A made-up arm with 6 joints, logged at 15 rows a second.
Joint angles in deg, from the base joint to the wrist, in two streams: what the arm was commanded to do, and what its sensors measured. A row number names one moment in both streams.
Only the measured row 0 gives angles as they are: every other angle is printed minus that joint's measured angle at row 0.
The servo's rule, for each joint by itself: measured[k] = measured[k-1] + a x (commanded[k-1-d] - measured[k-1]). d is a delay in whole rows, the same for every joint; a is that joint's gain. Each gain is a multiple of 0.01, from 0.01 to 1. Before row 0 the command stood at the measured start. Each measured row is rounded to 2 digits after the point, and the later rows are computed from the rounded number. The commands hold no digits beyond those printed.
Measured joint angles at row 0:
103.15 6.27 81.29 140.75 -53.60 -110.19
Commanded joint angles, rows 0 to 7:
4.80 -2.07 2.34 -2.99 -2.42 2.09
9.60 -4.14 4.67 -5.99 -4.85 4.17
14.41 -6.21 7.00 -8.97 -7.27 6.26
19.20 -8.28 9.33 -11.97 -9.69 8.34
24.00 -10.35 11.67 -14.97 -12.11 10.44
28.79 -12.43 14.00 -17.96 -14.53 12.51
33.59 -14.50 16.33 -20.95 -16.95 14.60
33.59 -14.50 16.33 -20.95 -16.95 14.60
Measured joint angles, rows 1 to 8:
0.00 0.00 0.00 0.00 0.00 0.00
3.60 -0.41 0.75 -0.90 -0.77 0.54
8.10 -1.16 2.00 -2.43 -2.08 1.48
12.83 -2.17 3.60 -4.39 -3.74 2.72
17.61 -3.39 5.43 -6.66 -5.64 4.18
22.40 -4.78 7.43 -9.15 -7.71 5.81
27.19 -6.31 9.53 -11.79 -9.89 7.55
31.99 -7.95 11.71 -14.54 -12.15 9.38
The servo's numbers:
d 1
a 0.75 0.20 0.32 0.30 0.32 0.26

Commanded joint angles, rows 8 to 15:
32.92 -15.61 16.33 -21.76 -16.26 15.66
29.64 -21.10 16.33 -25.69 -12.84 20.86
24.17 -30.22 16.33 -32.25 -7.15 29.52
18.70 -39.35 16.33 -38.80 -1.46 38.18
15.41 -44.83 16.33 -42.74 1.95 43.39
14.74 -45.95 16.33 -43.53 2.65 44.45
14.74 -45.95 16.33 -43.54 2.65 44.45
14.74 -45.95 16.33 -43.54 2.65 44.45
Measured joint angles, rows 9 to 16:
33.19 -9.26 13.19 -16.46 -13.69 10.74
32.99 -10.53 14.19 -18.05 -14.51 12.02
30.48 -12.64 14.87 -20.34 -13.98 14.32
25.75 -16.16 15.34 -23.91 -11.79 18.27
20.46 -20.80 15.66 -28.38 -8.48 23.45
16.67 -25.61 15.87 -32.69 -5.14 28.63
15.22 -29.68 16.02 -35.94 -2.65 32.74
14.86 -32.93 16.12 -38.22 -0.95 35.78

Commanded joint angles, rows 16 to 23:
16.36 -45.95 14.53 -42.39 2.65 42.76
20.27 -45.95 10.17 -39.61 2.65 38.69
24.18 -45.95 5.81 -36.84 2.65 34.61
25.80 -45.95 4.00 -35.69 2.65 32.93
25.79 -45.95 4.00 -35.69 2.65 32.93
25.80 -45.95 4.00 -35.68 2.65 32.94
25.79 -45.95 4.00 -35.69 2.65 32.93
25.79 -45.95 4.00 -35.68 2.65 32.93
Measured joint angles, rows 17 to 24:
14.77 -35.53 16.19 -39.82 0.20 38.03
15.96 -37.61 15.66 -40.59 0.98 39.26
19.19 -39.28 13.90 -40.30 1.51 39.11
22.93 -40.61 11.31 -39.26 1.87 37.94
25.08 -41.68 8.97 -38.19 2.12 36.64
25.61 -42.53 7.38 -37.44 2.29 35.68
25.75 -43.21 6.30 -36.91 2.41 34.97
25.78 -43.76 5.56 -36.54 2.49 34.44

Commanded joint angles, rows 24 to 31:
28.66 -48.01 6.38 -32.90 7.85 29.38
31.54 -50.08 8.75 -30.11 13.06 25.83
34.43 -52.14 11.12 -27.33 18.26 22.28
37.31 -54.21 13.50 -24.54 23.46 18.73
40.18 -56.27 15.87 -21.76 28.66 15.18
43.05 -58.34 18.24 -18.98 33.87 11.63
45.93 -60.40 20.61 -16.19 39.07 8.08
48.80 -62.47 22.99 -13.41 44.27 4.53
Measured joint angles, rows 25 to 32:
25.79 -44.20 5.06 -36.28 2.54 34.05
27.94 -44.96 5.48 -35.27 4.24 32.84
30.64 -45.98 6.53 -33.72 7.06 31.02
33.48 -47.21 8.00 -31.80 10.64 28.75
36.35 -48.61 9.76 -29.62 14.74 26.14
39.22 -50.14 11.72 -27.26 19.19 23.29
42.09 -51.78 13.81 -24.78 23.89 20.26
44.97 -53.50 15.99 -22.20 28.75 17.09

